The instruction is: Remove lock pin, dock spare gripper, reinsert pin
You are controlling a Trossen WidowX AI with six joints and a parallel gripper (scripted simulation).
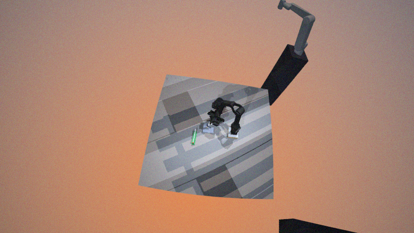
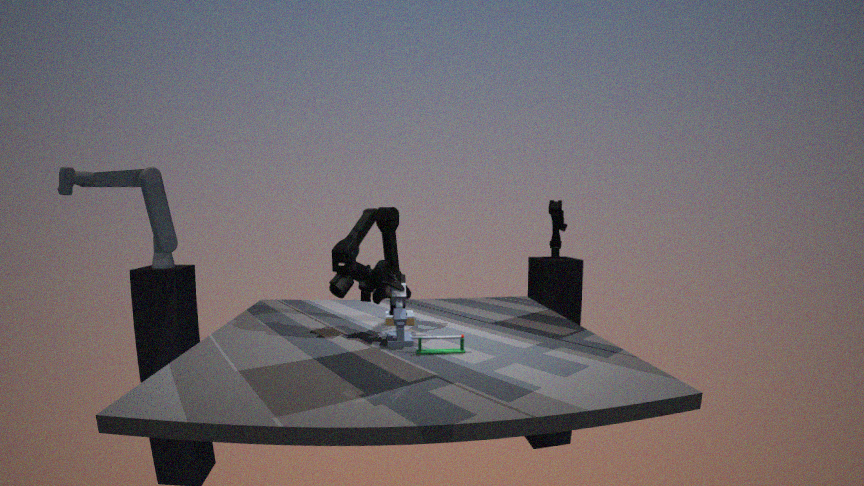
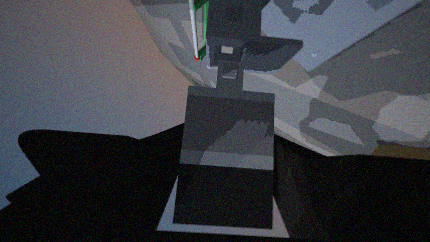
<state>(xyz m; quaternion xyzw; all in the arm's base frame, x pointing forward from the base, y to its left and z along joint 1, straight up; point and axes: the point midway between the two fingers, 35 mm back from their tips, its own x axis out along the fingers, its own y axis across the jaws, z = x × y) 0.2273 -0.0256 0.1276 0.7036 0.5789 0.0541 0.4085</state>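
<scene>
Now: the green bracket 16 cm ahead of my gripper tip, 10 cm to the left of it and 12 cm below it. Round my gripper tip: spare gripper 1 cm to the right; then socket 4 cm ahead, 1 cm to the right, 9 cm below.
</scene>
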